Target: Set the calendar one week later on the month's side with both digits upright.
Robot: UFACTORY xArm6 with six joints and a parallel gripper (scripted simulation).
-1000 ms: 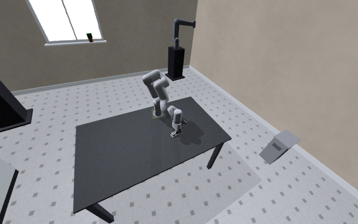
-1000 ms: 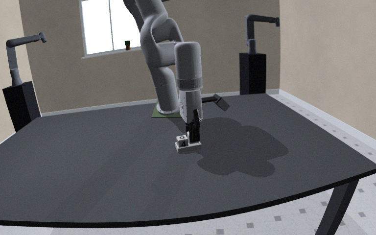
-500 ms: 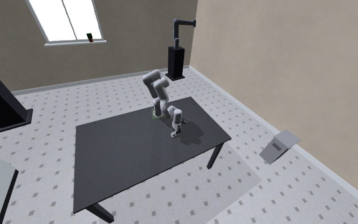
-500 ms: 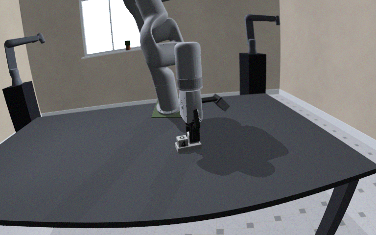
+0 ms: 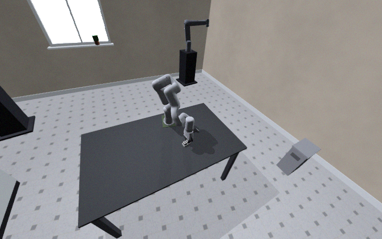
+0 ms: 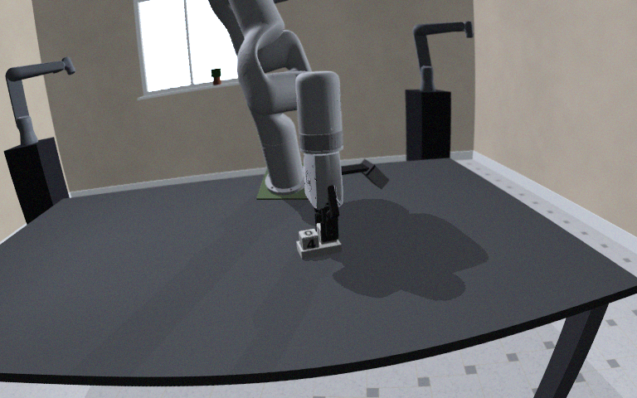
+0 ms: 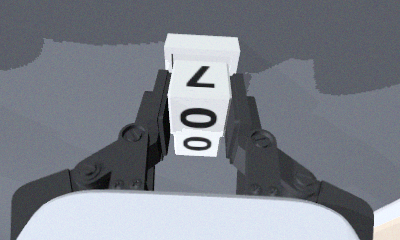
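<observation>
Now: the white calendar tray 20 mm to the right of my hand and 40 mm below it.
</observation>
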